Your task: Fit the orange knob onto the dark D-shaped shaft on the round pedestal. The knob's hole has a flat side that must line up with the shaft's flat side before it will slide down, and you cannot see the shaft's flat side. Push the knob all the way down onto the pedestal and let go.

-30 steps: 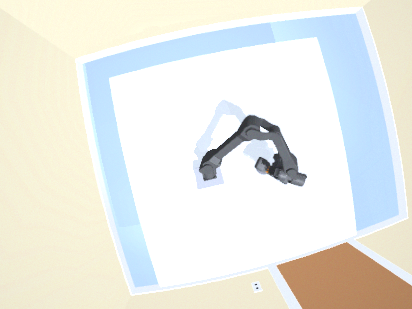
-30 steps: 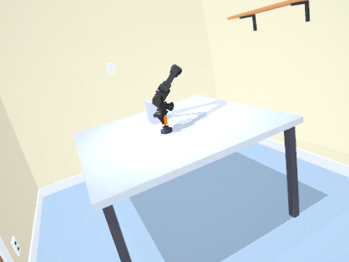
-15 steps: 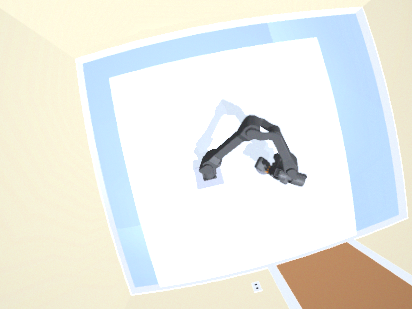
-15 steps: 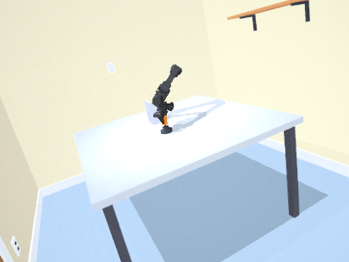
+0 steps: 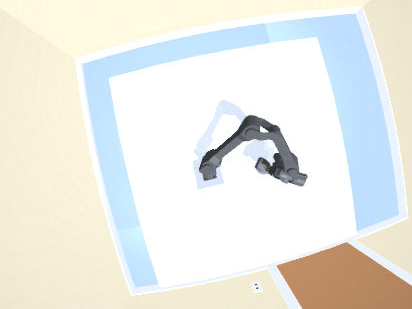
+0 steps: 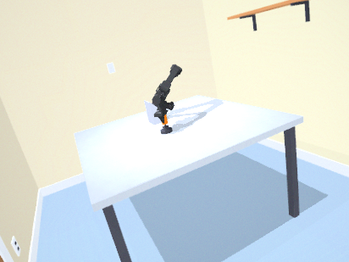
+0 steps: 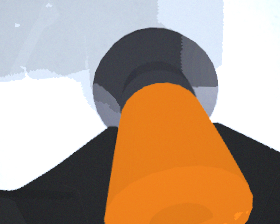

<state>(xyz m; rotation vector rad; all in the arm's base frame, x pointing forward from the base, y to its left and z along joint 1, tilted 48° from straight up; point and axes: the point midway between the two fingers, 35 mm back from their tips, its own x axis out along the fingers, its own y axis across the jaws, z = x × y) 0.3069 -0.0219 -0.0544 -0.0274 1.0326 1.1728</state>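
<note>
The pedestal is 4 cm below my gripper tip. Also, from my gripper tip: orange knob: 2 cm above.
</note>
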